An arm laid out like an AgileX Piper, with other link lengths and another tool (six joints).
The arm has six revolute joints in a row. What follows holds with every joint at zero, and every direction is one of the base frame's.
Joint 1 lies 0.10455 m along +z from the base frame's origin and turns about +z.
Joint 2 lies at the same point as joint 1 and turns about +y.
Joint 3 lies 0.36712 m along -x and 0.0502 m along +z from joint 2 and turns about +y.
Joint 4 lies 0.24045 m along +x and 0.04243 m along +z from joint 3 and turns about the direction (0.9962, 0, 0.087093).
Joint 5 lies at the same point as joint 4 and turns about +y.
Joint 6 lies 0.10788 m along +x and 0.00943 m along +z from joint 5 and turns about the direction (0.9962, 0, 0.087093).
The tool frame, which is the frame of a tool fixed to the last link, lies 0.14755 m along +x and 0.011 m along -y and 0.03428 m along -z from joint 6; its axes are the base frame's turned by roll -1.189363, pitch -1.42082 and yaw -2.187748 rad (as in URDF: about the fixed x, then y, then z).
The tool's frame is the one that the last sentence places.
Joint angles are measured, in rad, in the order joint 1, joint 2, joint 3, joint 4, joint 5, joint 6. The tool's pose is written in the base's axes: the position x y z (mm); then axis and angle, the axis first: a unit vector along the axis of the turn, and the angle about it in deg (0 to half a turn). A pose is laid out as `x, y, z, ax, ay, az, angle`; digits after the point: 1 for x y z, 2 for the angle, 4 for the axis.
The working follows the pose.
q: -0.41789 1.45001 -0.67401 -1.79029 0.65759 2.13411
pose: 268.7, -281.5, 193.3, 0.6963, -0.5650, 0.4425, 138.48
Where each joint sits with the arm in this pose, in the base's axes (m; each line is computed from the numbers above, not from the rounded line before):
joint 1: 0.0000 0.0000 0.1046
joint 2: 0.0000 0.0000 0.1046
joint 3: 0.0051 -0.0023 0.4750
joint 4: 0.1891 -0.0840 0.3369
joint 5: 0.1891 -0.0840 0.3369
joint 6: 0.2318 -0.1736 0.2936
the tool: 0.2687 -0.2815 0.1933

